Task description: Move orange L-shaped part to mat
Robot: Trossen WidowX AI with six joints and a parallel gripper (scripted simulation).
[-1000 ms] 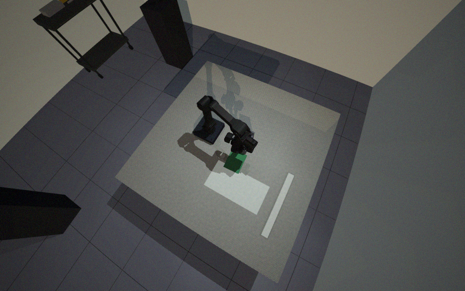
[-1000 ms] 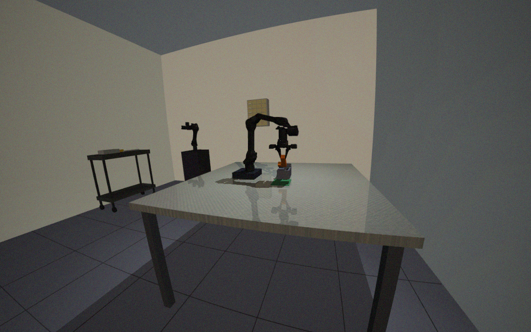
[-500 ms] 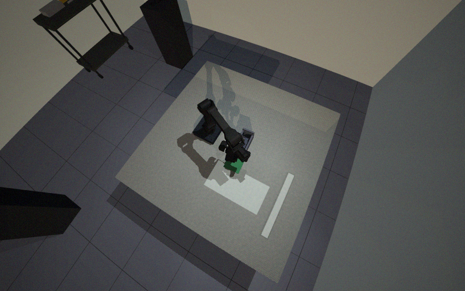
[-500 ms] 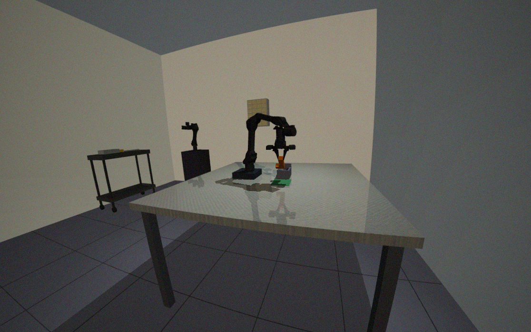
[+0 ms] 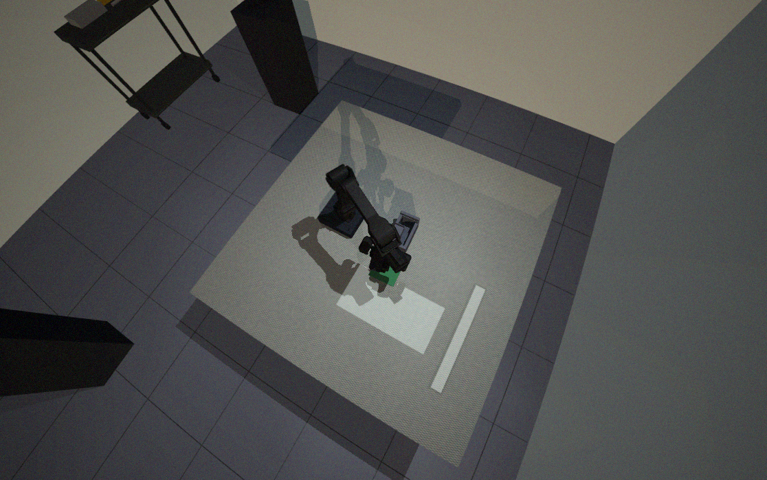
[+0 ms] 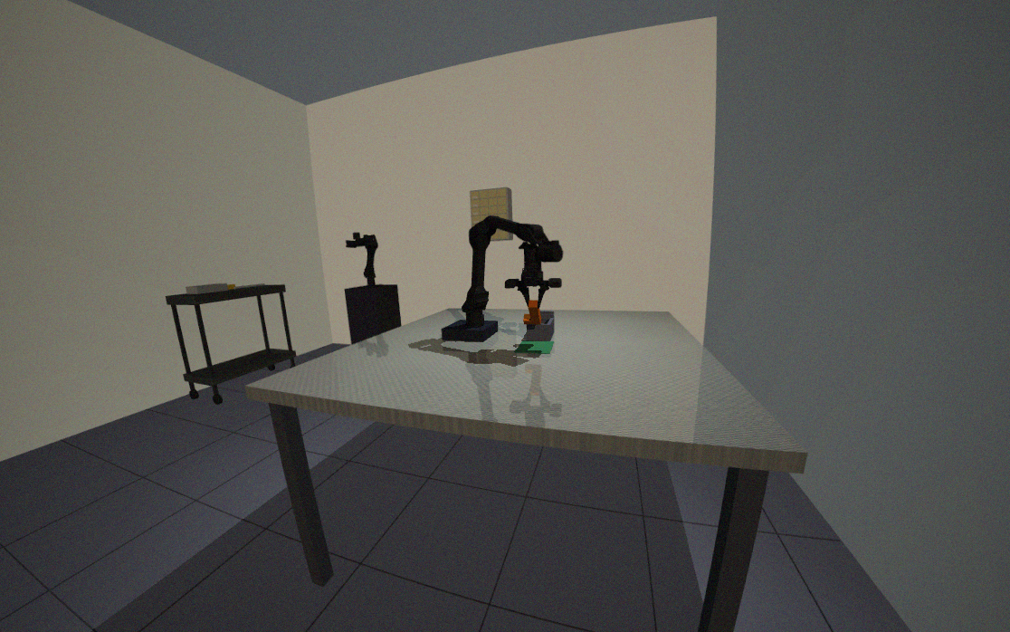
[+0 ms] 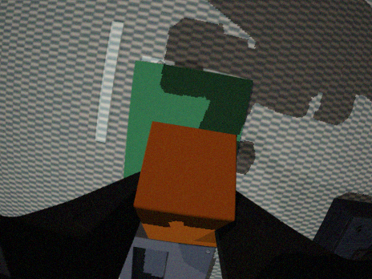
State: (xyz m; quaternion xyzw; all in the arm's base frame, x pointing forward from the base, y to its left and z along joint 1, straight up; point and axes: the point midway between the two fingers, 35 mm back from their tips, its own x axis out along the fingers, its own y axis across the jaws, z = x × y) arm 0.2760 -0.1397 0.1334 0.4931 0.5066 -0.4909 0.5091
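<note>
The green mat is 16 cm below my gripper tip and 2 cm to the left of it. From my gripper tip the other things lie so: orange L-shaped part 3 cm to the left, 3 cm below, 2 cm behind.
</note>
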